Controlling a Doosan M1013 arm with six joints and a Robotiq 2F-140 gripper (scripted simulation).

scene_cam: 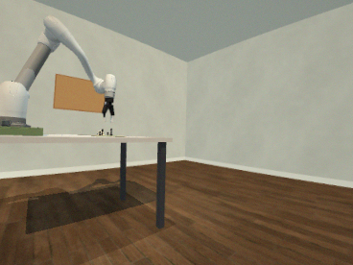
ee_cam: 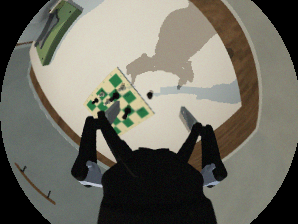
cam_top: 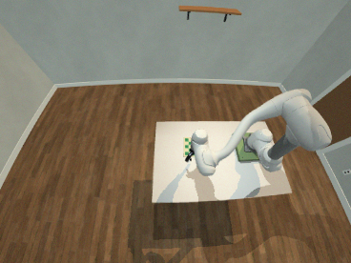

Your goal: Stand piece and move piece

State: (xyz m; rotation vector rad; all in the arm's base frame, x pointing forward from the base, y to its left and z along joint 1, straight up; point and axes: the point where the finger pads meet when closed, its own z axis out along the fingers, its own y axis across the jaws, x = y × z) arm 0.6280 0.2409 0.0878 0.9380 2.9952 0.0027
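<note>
Right now my hand is 110 mm above the pale piece, 70 mm to the left of it and 70 mm past it. The rest, counted from my hand: dark piece 120 mm below; then green-and-white chessboard 140 mm to the right, 130 mm below, 20 mm behind.
</note>
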